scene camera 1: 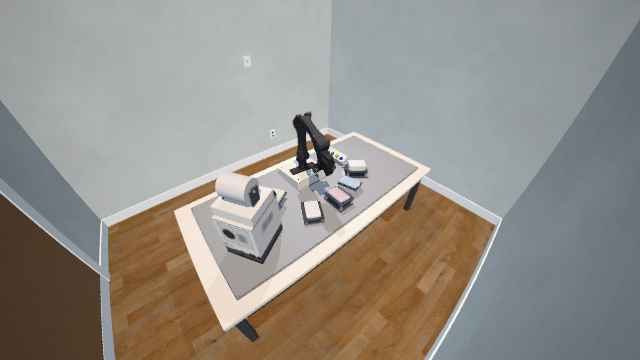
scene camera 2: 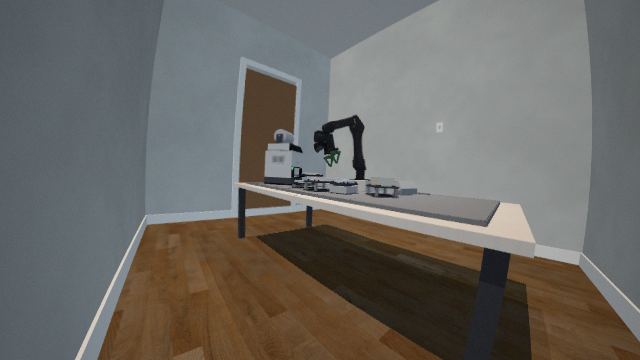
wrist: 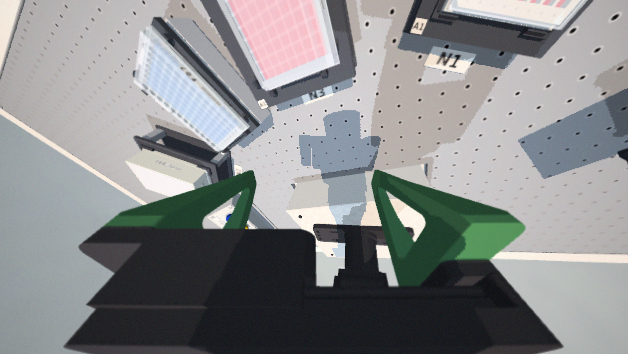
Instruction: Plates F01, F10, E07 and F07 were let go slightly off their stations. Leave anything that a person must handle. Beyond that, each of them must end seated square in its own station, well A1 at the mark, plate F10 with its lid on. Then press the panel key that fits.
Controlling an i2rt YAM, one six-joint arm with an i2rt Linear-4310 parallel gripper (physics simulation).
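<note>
My gripper is open and empty, high above the mat near the arm's base. A pink plate lies on the dark station marked N3. A blue plate with a clear rim lies on a grey block station, turned relative to the pink one. A thick white plate lies on a raised dark station. A white plate with pink marks lies on the station marked N1, cut off in the wrist view. Plate names and exact seating cannot be read.
The key panel has green, yellow and blue keys; a finger partly covers it in the wrist view. A tall white machine with a roll on top stands at the table's other end. The arm's pale base is near the back edge.
</note>
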